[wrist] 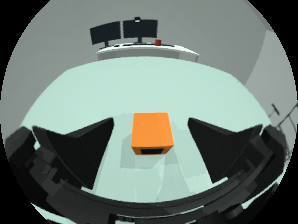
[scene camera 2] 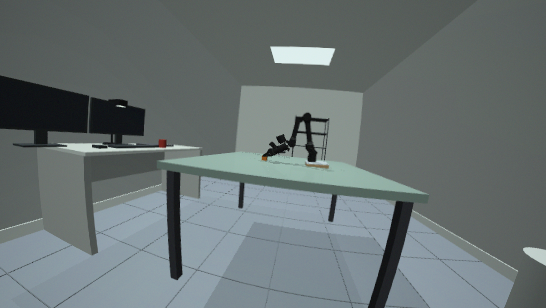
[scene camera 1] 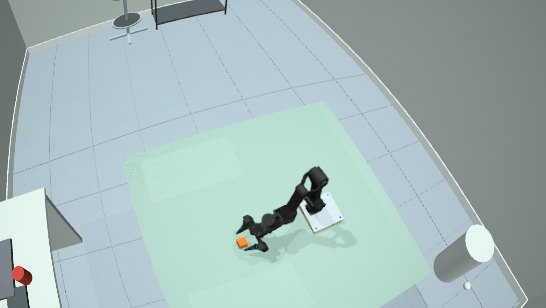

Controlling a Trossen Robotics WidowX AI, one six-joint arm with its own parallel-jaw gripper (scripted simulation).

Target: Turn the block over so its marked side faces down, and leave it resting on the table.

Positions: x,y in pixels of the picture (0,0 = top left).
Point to a block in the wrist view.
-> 152,135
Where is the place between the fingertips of my gripper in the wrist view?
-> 151,121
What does my gripper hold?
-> Nothing.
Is my gripper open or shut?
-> Open.
